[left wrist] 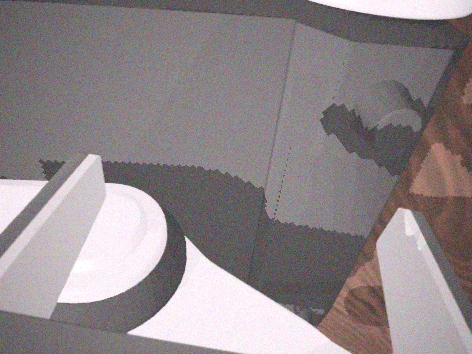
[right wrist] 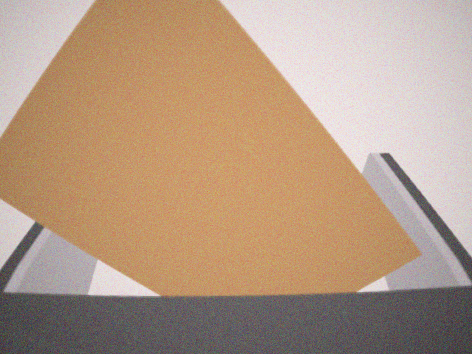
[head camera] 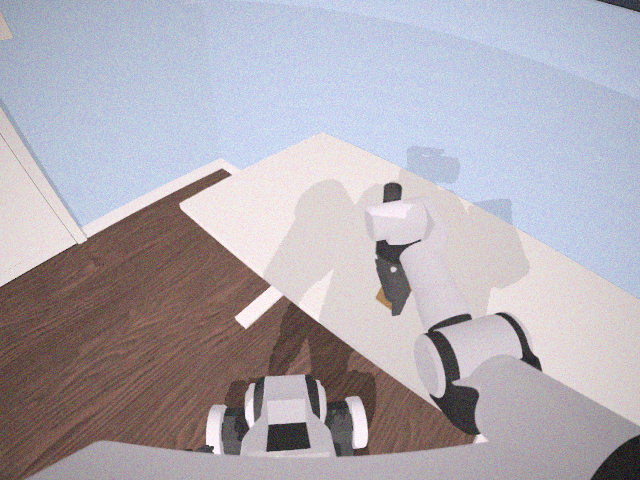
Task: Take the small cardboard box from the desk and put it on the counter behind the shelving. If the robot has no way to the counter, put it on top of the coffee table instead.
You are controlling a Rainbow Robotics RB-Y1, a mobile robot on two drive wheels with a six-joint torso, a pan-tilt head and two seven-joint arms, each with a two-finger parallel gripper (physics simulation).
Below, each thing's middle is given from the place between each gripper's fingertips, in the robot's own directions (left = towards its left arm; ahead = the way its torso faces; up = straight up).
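My left hand: 37 cm below the small cardboard box (right wrist: 169, 147), 39 cm short of it, 47 cm to the left of it.
My right hand: 2 cm below the small cardboard box, 1 cm short of it, 1 cm to the left of it. By its middle, the box is nearer to my right hand than to my left hand.
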